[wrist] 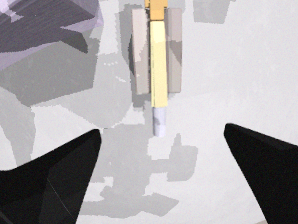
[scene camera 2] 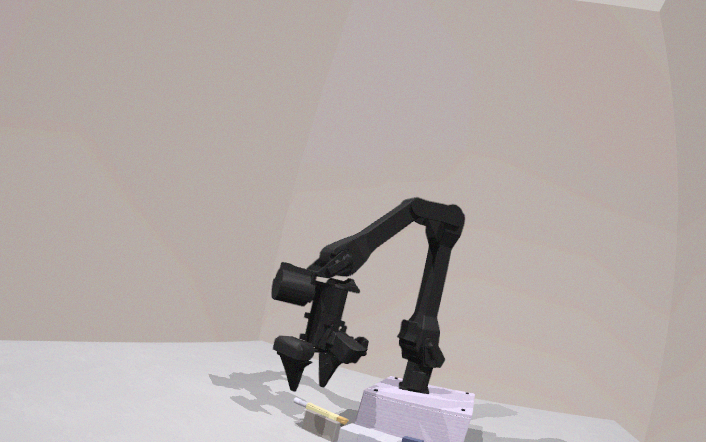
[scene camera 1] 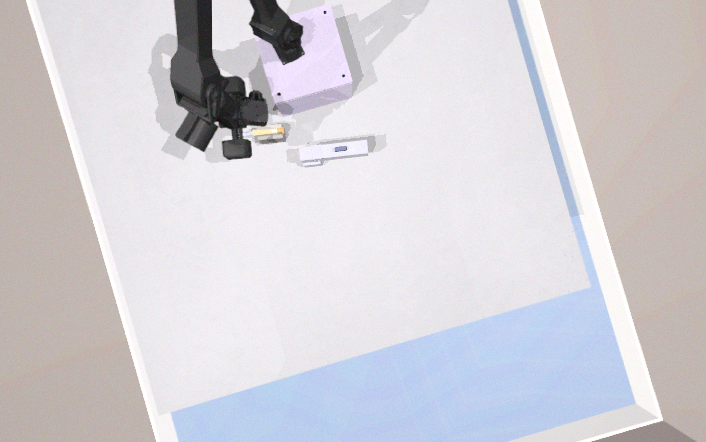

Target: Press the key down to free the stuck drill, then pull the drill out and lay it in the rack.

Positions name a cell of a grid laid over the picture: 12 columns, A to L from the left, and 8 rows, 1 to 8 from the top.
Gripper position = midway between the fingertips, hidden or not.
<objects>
My gripper shows in the wrist view (G5), in scene camera 2 (F8) and in scene camera 1 (E3).
</objects>
